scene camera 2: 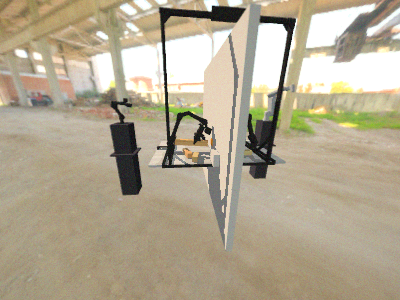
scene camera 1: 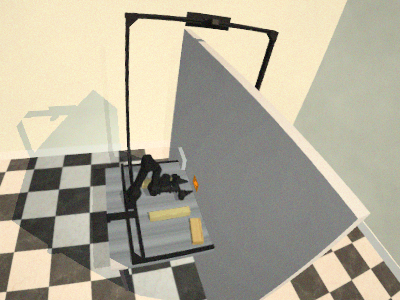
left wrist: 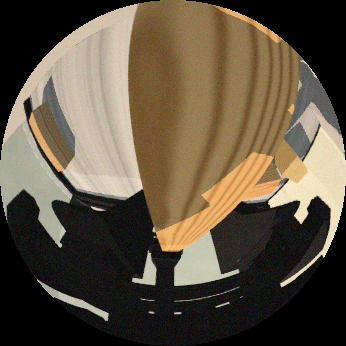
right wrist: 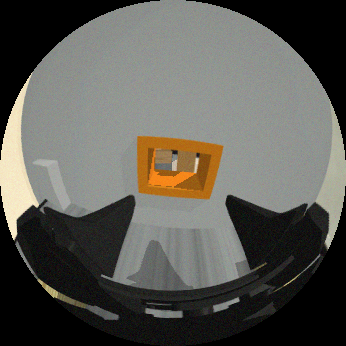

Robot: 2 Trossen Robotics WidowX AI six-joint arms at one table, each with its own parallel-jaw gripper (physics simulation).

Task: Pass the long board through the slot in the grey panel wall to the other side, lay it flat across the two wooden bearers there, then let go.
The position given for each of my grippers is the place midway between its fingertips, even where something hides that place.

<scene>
My right gripper [right wrist: 181,200] is open and holds nothing. Further things: my left gripper [left wrist: 179,186], an orange-framed slot [right wrist: 151,181] and a grey panel wall [scene camera 1: 272,206].
The grey panel wall is seen too in the right wrist view [right wrist: 178,76].
</scene>
